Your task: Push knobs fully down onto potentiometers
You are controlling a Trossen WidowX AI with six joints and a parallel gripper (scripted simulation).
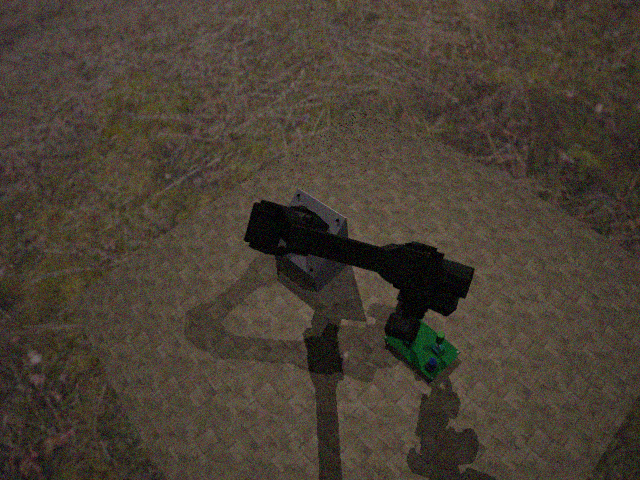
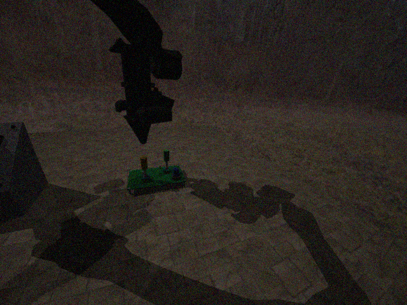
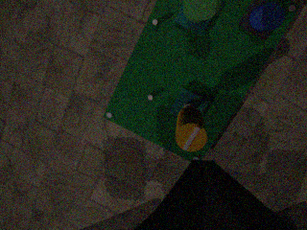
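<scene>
The orange knob lies 50 mm below my gripper tip.
</scene>
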